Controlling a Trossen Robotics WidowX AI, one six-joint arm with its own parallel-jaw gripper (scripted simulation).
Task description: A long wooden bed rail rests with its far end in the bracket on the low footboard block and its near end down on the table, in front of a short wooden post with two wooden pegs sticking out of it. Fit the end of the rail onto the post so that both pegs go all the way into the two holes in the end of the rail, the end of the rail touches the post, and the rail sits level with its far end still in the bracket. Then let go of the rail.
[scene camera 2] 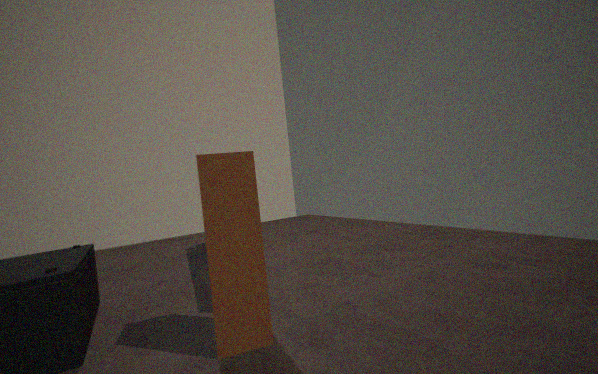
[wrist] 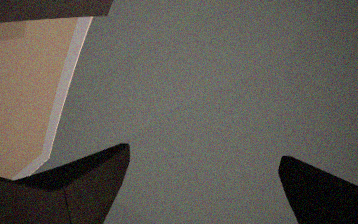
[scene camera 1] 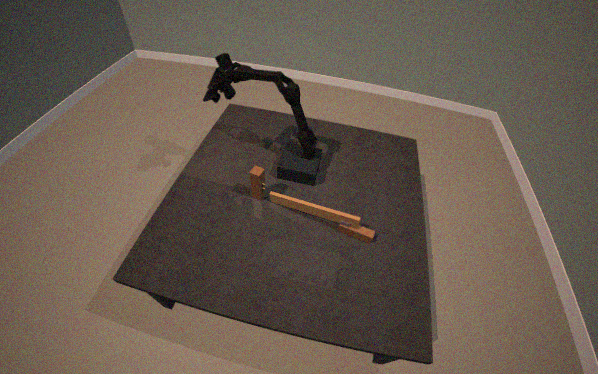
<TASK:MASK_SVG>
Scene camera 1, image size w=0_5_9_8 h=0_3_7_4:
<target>long wooden rail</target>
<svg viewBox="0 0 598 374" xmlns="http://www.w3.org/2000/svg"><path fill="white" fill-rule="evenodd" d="M269 194L273 203L341 223L341 221L351 224L350 227L356 229L359 227L360 218L276 192L271 191Z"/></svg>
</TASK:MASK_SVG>
